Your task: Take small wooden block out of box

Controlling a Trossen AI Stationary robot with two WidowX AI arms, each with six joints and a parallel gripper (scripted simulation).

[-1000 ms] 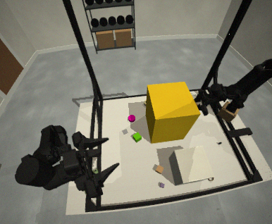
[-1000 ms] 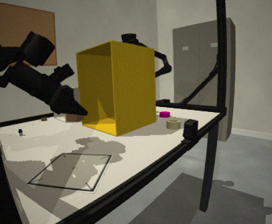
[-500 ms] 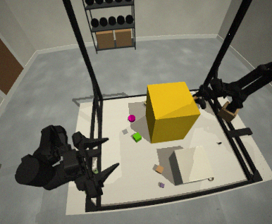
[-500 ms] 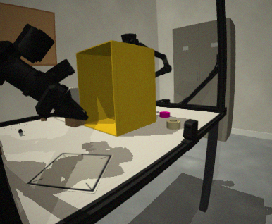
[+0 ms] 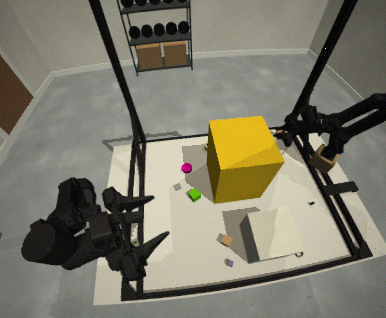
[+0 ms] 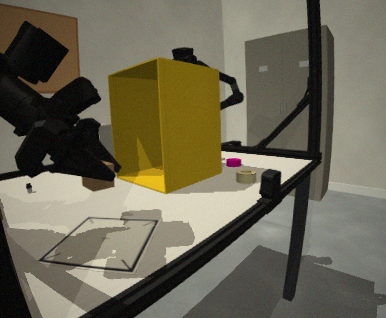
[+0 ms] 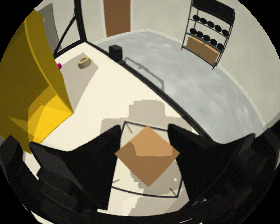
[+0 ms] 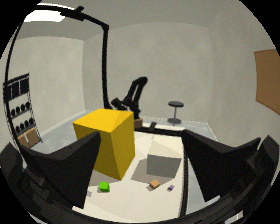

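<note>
The marked square lies 120 mm below my left hand, 10 mm to the left of it and 10 mm behind it. The rest, counted from my left hand: purple cube 520 mm to the right, 390 mm ahead, 110 mm below; then green cube 520 mm to the right, 100 mm below, 80 mm ahead; then magenta disc 490 mm to the right, 110 mm below, 80 mm behind.
</note>
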